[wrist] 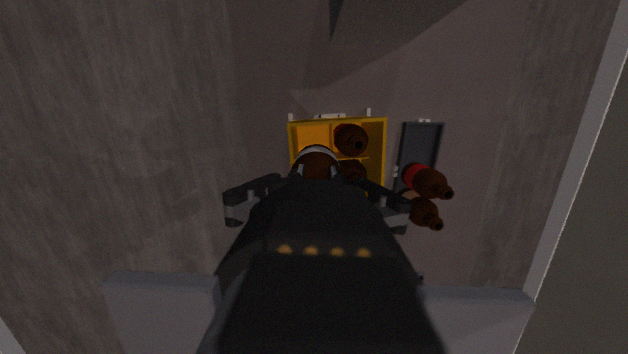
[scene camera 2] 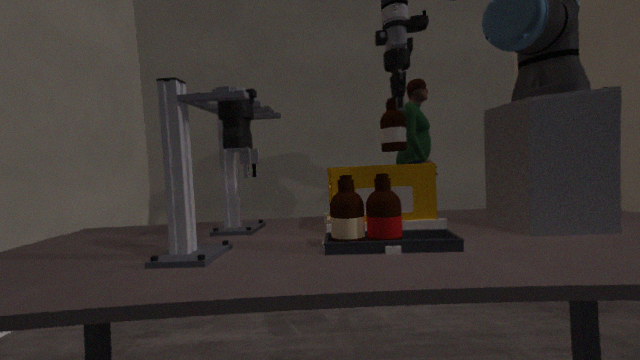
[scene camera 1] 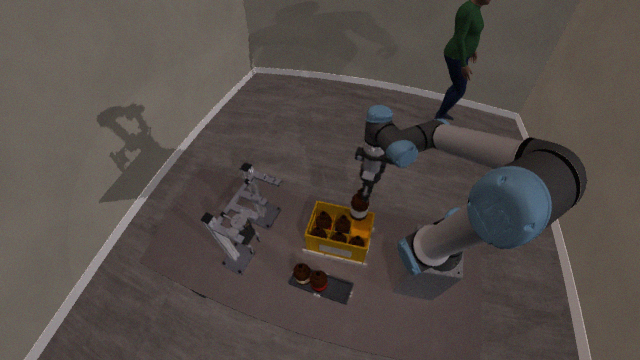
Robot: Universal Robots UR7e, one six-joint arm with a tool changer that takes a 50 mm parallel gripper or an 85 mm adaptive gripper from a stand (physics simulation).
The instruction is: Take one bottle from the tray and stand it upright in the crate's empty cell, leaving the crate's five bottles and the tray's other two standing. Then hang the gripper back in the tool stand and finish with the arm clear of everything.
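Frame: origin at the arm's base, x ahead, y left, z up, level; metres.
Seen in the pictures: end effector, tool point: [scene camera 2: 396, 46]; arm's base, origin of the base link: [scene camera 2: 548, 98].
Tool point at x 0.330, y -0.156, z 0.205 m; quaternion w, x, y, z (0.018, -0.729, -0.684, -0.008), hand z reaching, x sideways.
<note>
Pixels of each thing's top centre, then the offset from my tool point to it.
- yellow crate, middle of its top: [wrist: 338, 189] [scene camera 2: 376, 165] [scene camera 1: 340, 223] 0.081 m ahead, 0.056 m left, 0.349 m down
- cream-labelled bottle, middle of its top: [scene camera 2: 345, 175] [wrist: 438, 226] [scene camera 1: 300, 266] 0.184 m ahead, 0.289 m left, 0.364 m down
- red-labelled bottle, middle of its top: [scene camera 2: 382, 173] [wrist: 448, 194] [scene camera 1: 318, 273] 0.106 m ahead, 0.298 m left, 0.364 m down
- dark tray, middle of its top: [scene camera 2: 388, 235] [wrist: 416, 173] [scene camera 1: 321, 283] 0.097 m ahead, 0.296 m left, 0.499 m down
My gripper [scene camera 1: 366, 193] [scene camera 2: 397, 103] [wrist: 317, 172] is shut on the neck of a brown, white-labelled bottle [scene camera 1: 359, 207] [scene camera 2: 393, 131] [wrist: 316, 161]. The bottle hangs upright above the yellow crate [scene camera 1: 312, 243] [scene camera 2: 426, 192] [wrist: 340, 120], near its empty cell [scene camera 1: 361, 229] [wrist: 310, 137]. The crate's five bottles show in scene camera 1; its wall hides them in scene camera 2. A cream-labelled bottle [scene camera 1: 301, 273] [scene camera 2: 347, 212] [wrist: 424, 211] and a red-labelled bottle [scene camera 1: 318, 281] [scene camera 2: 384, 212] [wrist: 427, 181] stand in the dark tray [scene camera 1: 339, 289] [scene camera 2: 432, 244] [wrist: 419, 142].
The tool stand [scene camera 1: 222, 241] [scene camera 2: 178, 170] is left of the crate, with another gripper [scene camera 1: 245, 232] [scene camera 2: 236, 125] hanging in it. The arm's grey pedestal [scene camera 1: 425, 286] [scene camera 2: 555, 160] is right of the crate. A person in green [scene camera 1: 465, 40] [scene camera 2: 419, 132] stands beyond the table.
</note>
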